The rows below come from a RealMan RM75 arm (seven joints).
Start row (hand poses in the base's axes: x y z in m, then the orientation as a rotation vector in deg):
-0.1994, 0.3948, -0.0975, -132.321, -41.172, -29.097
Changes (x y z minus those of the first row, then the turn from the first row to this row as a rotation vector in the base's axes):
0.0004, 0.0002, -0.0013, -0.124, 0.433, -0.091
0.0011, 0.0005, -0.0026, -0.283, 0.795, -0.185
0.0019, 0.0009, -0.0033, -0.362, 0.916, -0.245
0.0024, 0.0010, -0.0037, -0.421, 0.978, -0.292
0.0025, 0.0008, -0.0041, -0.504, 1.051, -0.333
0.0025, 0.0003, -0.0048, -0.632, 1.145, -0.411
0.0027, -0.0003, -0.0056, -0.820, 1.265, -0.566
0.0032, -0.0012, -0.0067, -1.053, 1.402, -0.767
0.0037, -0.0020, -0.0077, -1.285, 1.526, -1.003
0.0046, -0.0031, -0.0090, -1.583, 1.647, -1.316
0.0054, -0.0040, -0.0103, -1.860, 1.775, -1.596
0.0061, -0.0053, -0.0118, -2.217, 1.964, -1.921
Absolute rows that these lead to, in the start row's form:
-0.1990, 0.3950, -0.0988, -132.521, -40.913, -28.592
-0.1983, 0.3953, -0.1001, -132.746, -40.699, -28.164
-0.1975, 0.3957, -0.1008, -132.858, -40.605, -28.027
-0.1970, 0.3958, -0.1012, -132.941, -40.547, -27.960
-0.1969, 0.3956, -0.1016, -133.043, -40.499, -27.870
-0.1969, 0.3951, -0.1023, -133.207, -40.418, -27.761
-0.1967, 0.3945, -0.1031, -133.464, -40.262, -27.640
-0.1962, 0.3936, -0.1042, -133.785, -40.064, -27.508
-0.1957, 0.3928, -0.1052, -134.121, -39.831, -27.407
-0.1948, 0.3917, -0.1065, -134.552, -39.539, -27.326
-0.1940, 0.3908, -0.1078, -134.949, -39.271, -27.227
-0.1933, 0.3895, -0.1093, -135.446, -38.953, -27.054

